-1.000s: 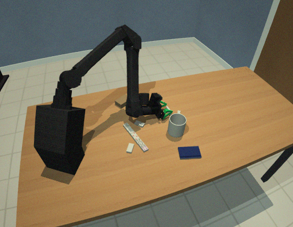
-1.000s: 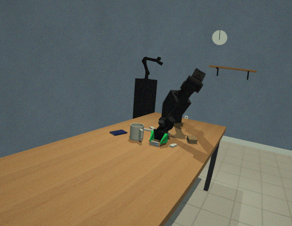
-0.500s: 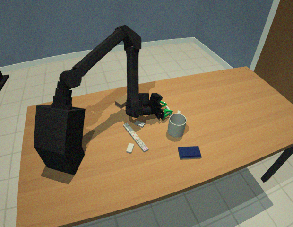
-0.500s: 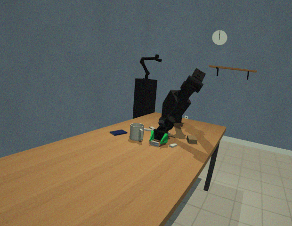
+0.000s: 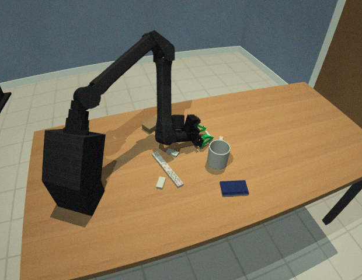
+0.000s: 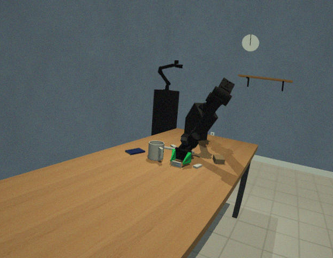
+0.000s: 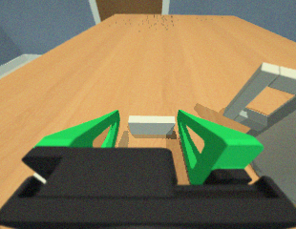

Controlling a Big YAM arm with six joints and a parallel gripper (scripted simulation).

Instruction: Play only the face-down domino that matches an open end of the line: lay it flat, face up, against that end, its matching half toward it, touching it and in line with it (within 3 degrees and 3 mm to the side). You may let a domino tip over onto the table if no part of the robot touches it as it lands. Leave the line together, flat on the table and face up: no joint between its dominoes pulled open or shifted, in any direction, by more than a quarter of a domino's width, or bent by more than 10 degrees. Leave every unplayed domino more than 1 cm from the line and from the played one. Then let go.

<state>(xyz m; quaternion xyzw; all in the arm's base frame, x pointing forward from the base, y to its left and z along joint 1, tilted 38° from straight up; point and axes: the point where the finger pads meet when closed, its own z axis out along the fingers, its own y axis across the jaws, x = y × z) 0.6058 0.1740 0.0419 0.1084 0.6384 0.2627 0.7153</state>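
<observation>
The grey tile lies 9 cm behind my hand, 8 cm to the left of it and 3 cm below it. Round my hand: brown block: 27 cm behind, 13 cm to the left, 2 cm below.
</observation>
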